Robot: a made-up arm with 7 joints. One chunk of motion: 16 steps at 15 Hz.
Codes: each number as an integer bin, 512 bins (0 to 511) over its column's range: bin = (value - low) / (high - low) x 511, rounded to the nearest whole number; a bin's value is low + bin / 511 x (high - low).
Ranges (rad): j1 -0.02..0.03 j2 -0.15..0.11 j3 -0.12..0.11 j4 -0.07..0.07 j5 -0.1..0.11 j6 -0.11..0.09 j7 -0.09..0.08
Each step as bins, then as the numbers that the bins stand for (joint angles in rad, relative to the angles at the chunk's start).
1 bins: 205 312 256 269 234 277 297
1 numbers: 0.0001 0.0087 -0.0048 0.0037 -0.0038 -0.0016 0.0088
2 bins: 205 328 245 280 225 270 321
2 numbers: 0.0001 0.0169 -0.0097 0.0067 -0.0075 -0.0043 0.0168
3 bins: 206 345 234 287 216 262 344
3 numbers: 0.0002 0.0255 -0.0147 0.0086 -0.0112 -0.0075 0.0244
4 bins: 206 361 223 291 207 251 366
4 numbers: 0.0002 0.0337 -0.0196 0.0097 -0.0149 -0.0118 0.0318
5 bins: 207 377 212 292 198 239 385
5 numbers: 0.0003 0.0418 -0.0246 0.0100 -0.0186 -0.0165 0.0381
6 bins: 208 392 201 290 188 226 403
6 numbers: 0.0004 0.0495 -0.0295 0.0095 -0.0227 -0.0215 0.0441
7 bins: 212 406 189 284 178 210 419
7 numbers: 0.0007 0.0566 -0.0349 0.0078 -0.0268 -0.0278 0.0494
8 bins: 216 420 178 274 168 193 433
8 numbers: 0.0011 0.0637 -0.0399 0.0051 -0.0310 -0.0345 0.0541
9 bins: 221 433 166 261 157 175 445
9 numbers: 0.0016 0.0703 -0.0453 0.0015 -0.0355 -0.0415 0.0580
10 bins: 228 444 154 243 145 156 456
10 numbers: 0.0023 0.0759 -0.0507 -0.0034 -0.0404 -0.0489 0.0617
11 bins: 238 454 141 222 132 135 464
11 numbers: 0.0033 0.0810 -0.0565 -0.0092 -0.0458 -0.0572 0.0644
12 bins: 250 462 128 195 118 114 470
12 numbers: 0.0045 0.0851 -0.0624 -0.0166 -0.0515 -0.0654 0.0664
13 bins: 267 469 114 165 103 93 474
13 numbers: 0.0061 0.0886 -0.0687 -0.0248 -0.0577 -0.0736 0.0677
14 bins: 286 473 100 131 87 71 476
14 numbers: 0.0080 0.0907 -0.0750 -0.0341 -0.0642 -0.0822 0.0684
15 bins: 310 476 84 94 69 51 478
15 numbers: 0.0103 0.0922 -0.0822 -0.0442 -0.0716 -0.0900 0.0690
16 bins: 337 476 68 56 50 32 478
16 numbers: 0.0130 0.0922 -0.0894 -0.0547 -0.0795 -0.0975 0.0690
